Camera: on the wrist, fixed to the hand. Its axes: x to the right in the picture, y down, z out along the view.
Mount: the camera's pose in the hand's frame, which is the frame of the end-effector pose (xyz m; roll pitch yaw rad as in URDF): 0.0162 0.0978 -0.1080 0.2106 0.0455 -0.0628
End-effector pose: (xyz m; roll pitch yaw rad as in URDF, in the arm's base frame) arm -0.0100 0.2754 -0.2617 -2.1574 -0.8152 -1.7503
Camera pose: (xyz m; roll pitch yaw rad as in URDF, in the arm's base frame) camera -0.1566 0.2747 -0.2648 -1.9415 -0.8927 -1.7554
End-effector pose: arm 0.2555 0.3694 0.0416 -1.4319 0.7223 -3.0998
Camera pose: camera 0.3133 0.4653 -0.0530 -1.2636 0.6653 3.1150
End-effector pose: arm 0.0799 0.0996 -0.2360 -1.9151 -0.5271 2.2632
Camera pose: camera 0.1568 0.2179 -0.2759 -1.6890 -0.6014 2.2369
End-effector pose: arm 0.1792 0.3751 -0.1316 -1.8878 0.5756 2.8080
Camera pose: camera 0.2404 0.4948 -0.1901 -1.6896 0.5016 2.7810
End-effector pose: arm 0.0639 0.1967 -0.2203 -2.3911 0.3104 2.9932
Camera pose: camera 0.0664 0.3431 -0.2135 -2.1750 0.2343 3.0084
